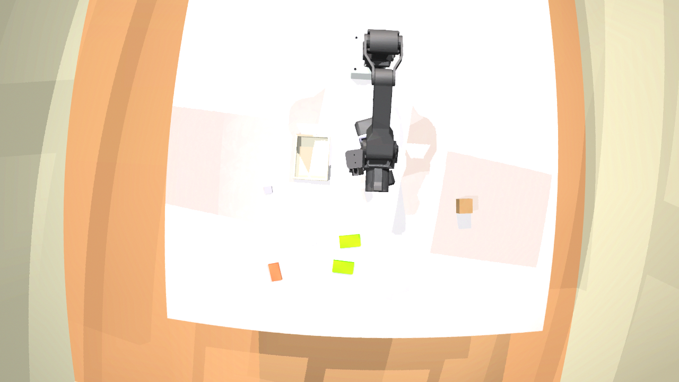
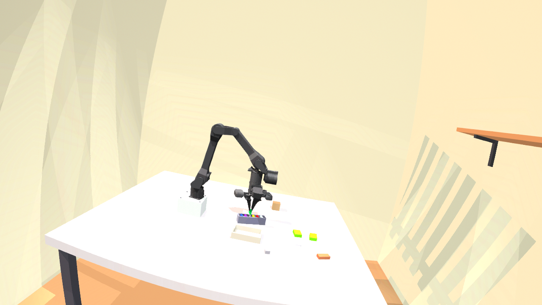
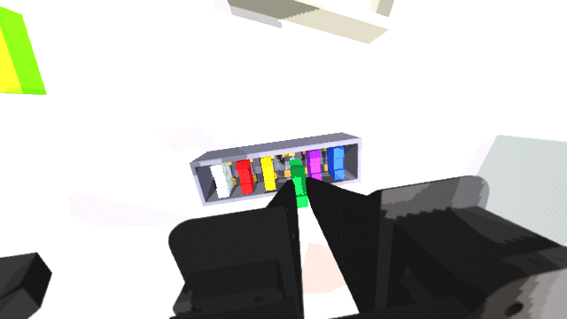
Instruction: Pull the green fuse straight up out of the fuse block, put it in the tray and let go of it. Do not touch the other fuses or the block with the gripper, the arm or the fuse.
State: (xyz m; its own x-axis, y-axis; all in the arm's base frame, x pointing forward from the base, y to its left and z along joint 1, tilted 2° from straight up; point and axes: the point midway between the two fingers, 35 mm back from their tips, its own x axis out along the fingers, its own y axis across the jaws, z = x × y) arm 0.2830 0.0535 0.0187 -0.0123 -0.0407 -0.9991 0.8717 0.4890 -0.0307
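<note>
Now: gripper tip 170 mm to the left of the pale tray, 60 mm above it and 40 mm short of it. The rest, counted from my gripper tip: green fuse: 10 mm below.
</note>
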